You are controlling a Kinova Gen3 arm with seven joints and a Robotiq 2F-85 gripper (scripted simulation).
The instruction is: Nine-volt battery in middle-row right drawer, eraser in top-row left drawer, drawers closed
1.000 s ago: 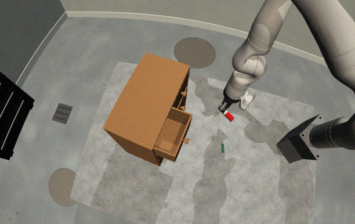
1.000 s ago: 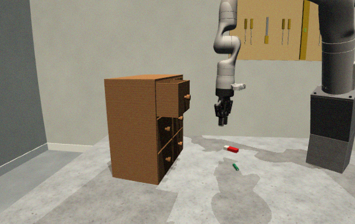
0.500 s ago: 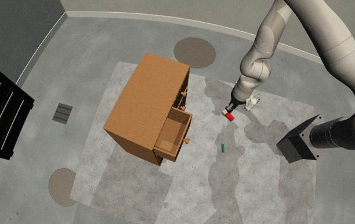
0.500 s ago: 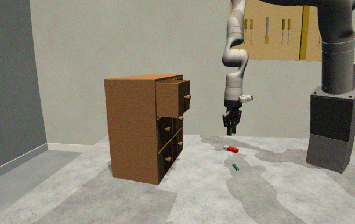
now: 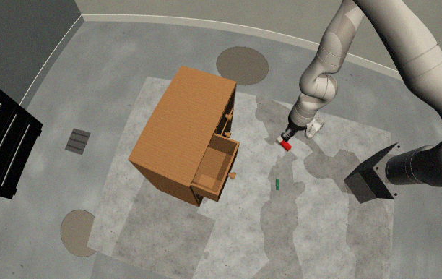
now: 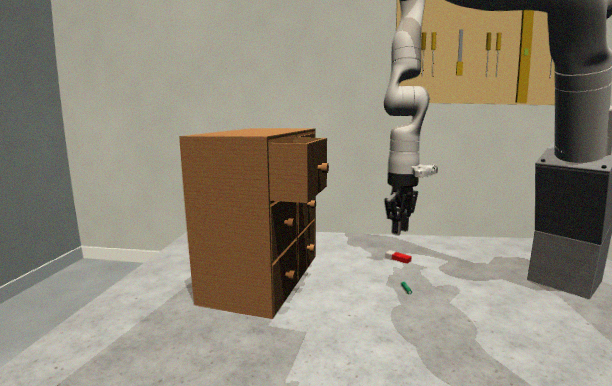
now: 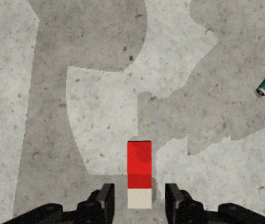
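My gripper is now 1 cm short of the eraser and 8 cm above it. Also, from my hand: nine-volt battery (30 cm ahead, 15 cm to the left, 4 cm above); small green cylinder (2 cm behind, 17 cm to the left, 9 cm below).
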